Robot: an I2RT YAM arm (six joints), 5 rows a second.
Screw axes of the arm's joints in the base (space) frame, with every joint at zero. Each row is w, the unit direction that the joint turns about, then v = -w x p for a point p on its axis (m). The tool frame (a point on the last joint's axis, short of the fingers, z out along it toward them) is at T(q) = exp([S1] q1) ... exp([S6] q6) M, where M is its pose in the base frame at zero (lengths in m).
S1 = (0, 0, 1, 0, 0, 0)
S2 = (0, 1, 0, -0.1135, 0, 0.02)
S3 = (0, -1, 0, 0.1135, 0, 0.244)
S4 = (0, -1, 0, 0.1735, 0, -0.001)
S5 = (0, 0, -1, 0, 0.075, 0)
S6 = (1, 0, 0, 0, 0.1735, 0)
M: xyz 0.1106 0 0.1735 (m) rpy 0 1.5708 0 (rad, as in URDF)
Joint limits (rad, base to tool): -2.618..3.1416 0..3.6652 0..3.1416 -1.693..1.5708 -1.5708..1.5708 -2.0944..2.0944
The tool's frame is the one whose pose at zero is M.
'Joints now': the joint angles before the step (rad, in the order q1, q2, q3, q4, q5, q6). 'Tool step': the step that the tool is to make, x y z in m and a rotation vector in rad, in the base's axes. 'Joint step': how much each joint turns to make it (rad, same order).
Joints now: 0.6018 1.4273 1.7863 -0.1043 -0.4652 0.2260
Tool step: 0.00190 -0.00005 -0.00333 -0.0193 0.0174 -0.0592
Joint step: 0.0026 -0.0004 -0.0001 -0.0351 0.0587 -0.0225
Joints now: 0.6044 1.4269 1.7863 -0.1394 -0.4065 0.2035
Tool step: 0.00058 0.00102 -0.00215 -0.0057 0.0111 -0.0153
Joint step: 0.0038 0.0000 -0.0039 -0.0095 0.0191 -0.0027
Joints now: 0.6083 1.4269 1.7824 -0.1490 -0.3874 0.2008
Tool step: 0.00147 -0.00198 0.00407 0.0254 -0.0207 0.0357
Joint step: -0.0134 0.0053 0.0046 0.0409 -0.0458 0.0218
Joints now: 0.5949 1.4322 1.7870 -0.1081 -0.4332 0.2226
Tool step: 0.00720 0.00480 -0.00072 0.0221 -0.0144 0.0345
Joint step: -0.0038 0.0260 0.0026 0.0573 -0.0343 0.0221
